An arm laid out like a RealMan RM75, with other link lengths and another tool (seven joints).
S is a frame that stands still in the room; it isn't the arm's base.
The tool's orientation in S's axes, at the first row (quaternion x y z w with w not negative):
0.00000 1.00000 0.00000 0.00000
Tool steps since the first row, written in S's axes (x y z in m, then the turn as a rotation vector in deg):
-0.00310 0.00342 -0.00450 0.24 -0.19 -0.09
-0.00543 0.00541 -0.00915 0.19 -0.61 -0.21
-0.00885 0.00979 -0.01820 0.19 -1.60 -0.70
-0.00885 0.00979 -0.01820 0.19 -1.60 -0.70
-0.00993 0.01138 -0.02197 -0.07 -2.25 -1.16
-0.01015 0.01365 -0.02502 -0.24 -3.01 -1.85
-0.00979 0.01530 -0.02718 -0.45 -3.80 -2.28
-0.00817 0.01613 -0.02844 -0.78 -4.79 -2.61
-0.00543 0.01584 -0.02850 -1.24 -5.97 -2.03
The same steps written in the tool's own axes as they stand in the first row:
0.00310 0.00342 0.00450 -0.24 -0.19 0.09
0.00543 0.00541 0.00915 -0.19 -0.61 0.21
0.00885 0.00979 0.01820 -0.19 -1.60 0.70
0.00885 0.00979 0.01820 -0.19 -1.60 0.70
0.00993 0.01138 0.02197 0.07 -2.25 1.16
0.01015 0.01365 0.02502 0.24 -3.01 1.85
0.00979 0.01530 0.02718 0.45 -3.80 2.28
0.00817 0.01613 0.02844 0.78 -4.79 2.61
0.00543 0.01584 0.02850 1.24 -5.97 2.03

